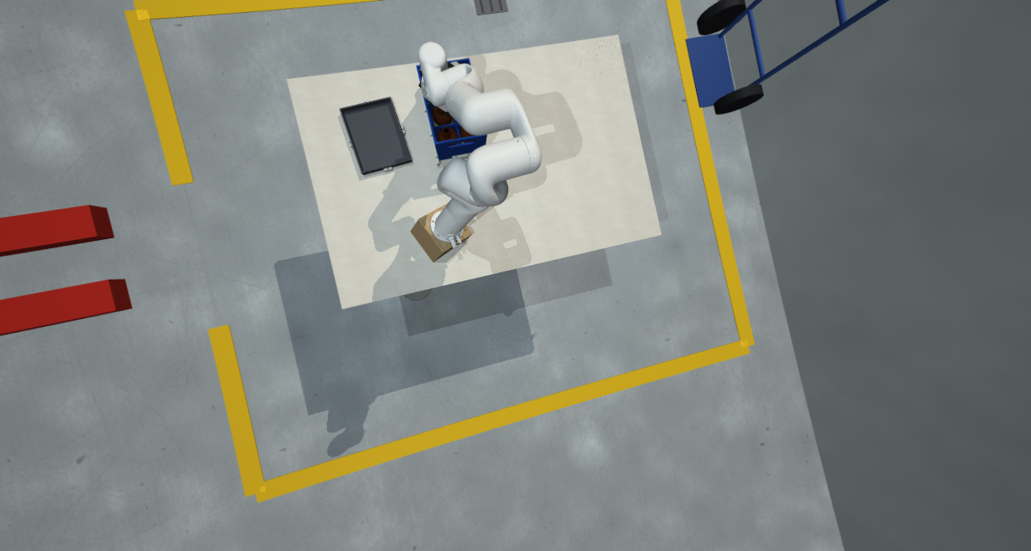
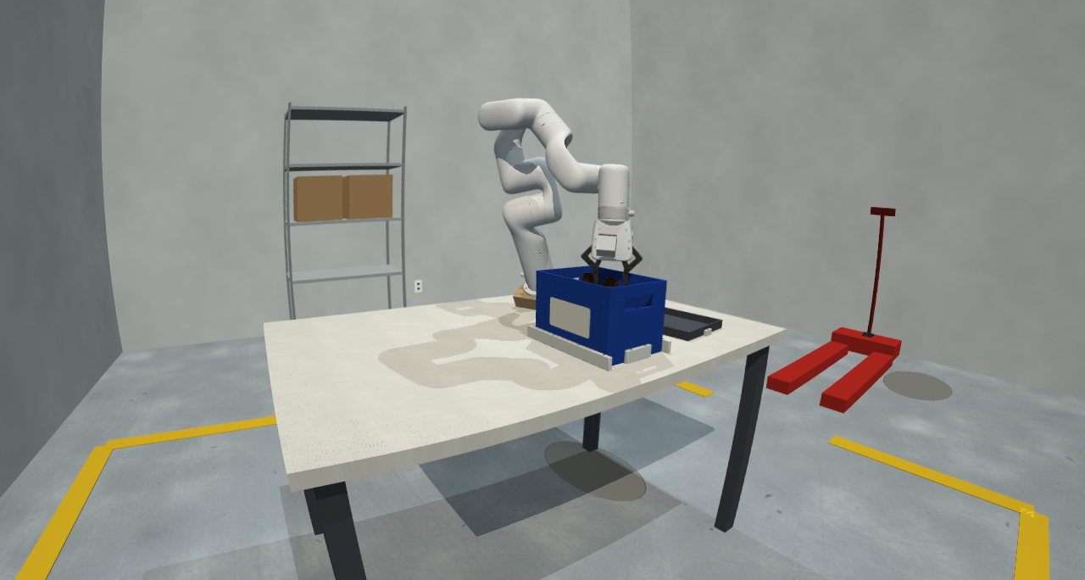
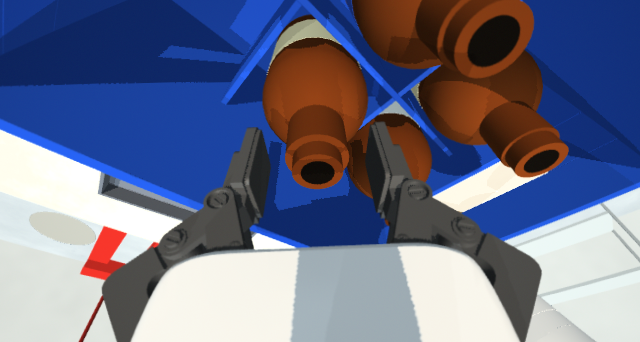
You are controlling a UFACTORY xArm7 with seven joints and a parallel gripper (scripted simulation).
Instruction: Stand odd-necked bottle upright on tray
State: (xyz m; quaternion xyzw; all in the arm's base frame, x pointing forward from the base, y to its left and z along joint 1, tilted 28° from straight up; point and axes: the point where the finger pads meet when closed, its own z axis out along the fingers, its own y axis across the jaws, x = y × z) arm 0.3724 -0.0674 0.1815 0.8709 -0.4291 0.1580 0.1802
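The blue crate lies 40 mm to the right of my hand and 70 mm below it. The rest, counted from my hand: dark grey tray: 40 mm ahead, 250 mm to the left, 150 mm below.
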